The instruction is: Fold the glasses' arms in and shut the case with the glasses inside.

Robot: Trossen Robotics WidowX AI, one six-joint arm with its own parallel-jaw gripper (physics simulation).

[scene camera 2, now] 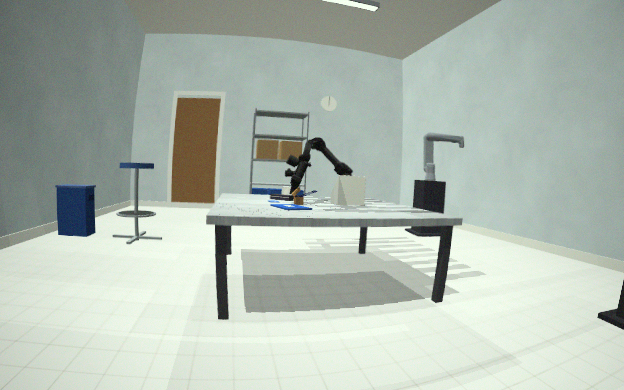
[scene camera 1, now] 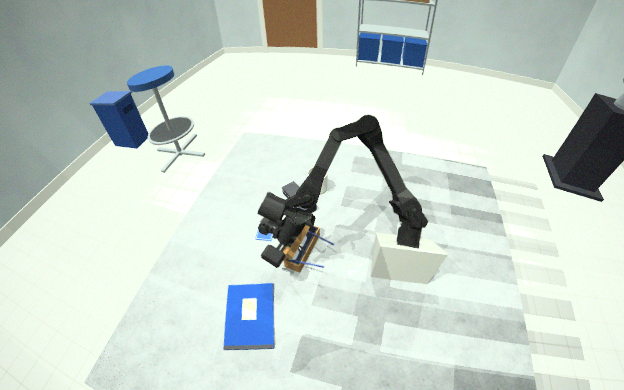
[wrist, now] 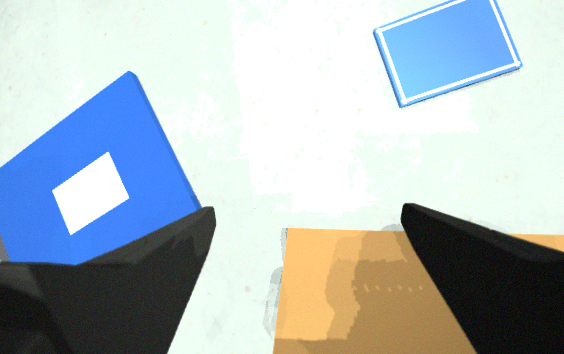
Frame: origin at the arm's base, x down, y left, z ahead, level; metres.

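Where they show: gripper, fingertip midpoint: (scene camera 2: 290, 193) (scene camera 1: 277, 251) (wrist: 307, 213); arm's base at its link origin: (scene camera 2: 348, 182) (scene camera 1: 408, 244).
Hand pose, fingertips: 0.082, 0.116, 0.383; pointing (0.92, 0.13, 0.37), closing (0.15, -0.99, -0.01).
Observation:
Things, the pixels of their centre, and the offset from my fingertips, as dx, dy, dz. "spot": a spot on its surface instead.
- far end at a spot on its surface: (scene camera 1: 322, 239) spot: -0.001, -0.098, -0.118
- blue book at the middle of its body: (wrist: 77, 204) (scene camera 1: 249, 315) (scene camera 2: 290, 206) +0.061, +0.211, +0.001
- small blue card at the middle of its body: (wrist: 443, 48) (scene camera 1: 265, 231) +0.062, -0.094, +0.105
- dark box at the middle of its body: (scene camera 1: 298, 198) (scene camera 2: 281, 197) +0.048, -0.277, +0.052
- cream mug at the middle of its body: (scene camera 1: 316, 177) +0.018, -0.384, +0.016
The orange-brown case (scene camera 1: 313, 246) (scene camera 2: 298, 200) stands open on the table, with its lid (scene camera 1: 299, 242) (wrist: 310, 300) raised and tilted. The dark blue glasses lie in the case, partly hidden by the lid. Their two arms, one at the far end (scene camera 1: 322, 239) and one at the near end (scene camera 1: 311, 263), are unfolded and stick out past the case's right side in scene camera 1. My gripper (scene camera 1: 291, 242) (scene camera 2: 295, 189) (wrist: 307, 213) is open and empty at the lid's outer side. In the wrist view the right finger overlaps the lid; the exact gap or contact is unclear.
A blue book (scene camera 1: 249, 335) (scene camera 2: 295, 206) (wrist: 145, 165) with a pale label lies nearer the camera. A small blue card (scene camera 1: 264, 236) (wrist: 447, 50) lies behind the gripper. A dark box (scene camera 1: 290, 189) and a cream mug (scene camera 1: 324, 184) stand beyond. The arm's pale base block (scene camera 1: 412, 265) (scene camera 2: 352, 191) is at right.

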